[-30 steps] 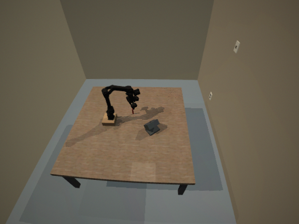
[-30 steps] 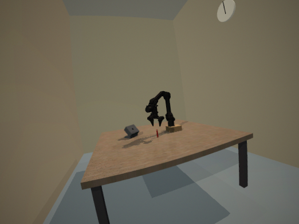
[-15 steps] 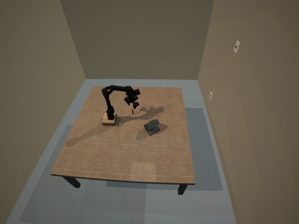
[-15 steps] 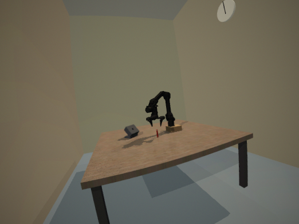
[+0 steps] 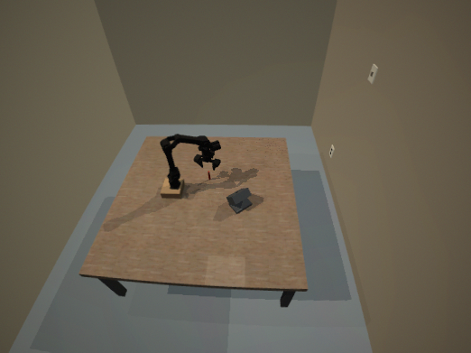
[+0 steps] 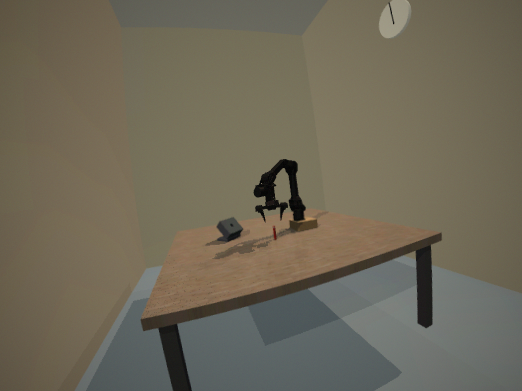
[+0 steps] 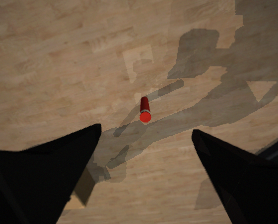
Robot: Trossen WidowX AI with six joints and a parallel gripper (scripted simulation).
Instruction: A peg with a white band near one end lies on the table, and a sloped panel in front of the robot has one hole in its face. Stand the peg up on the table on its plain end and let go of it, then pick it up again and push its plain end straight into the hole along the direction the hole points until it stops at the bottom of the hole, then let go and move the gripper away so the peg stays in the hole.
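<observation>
My gripper tip is 5 cm above the red peg. Also, from my gripper tip: dark grey sloped panel (25 cm ahead, 19 cm to the right, 4 cm below).
</observation>
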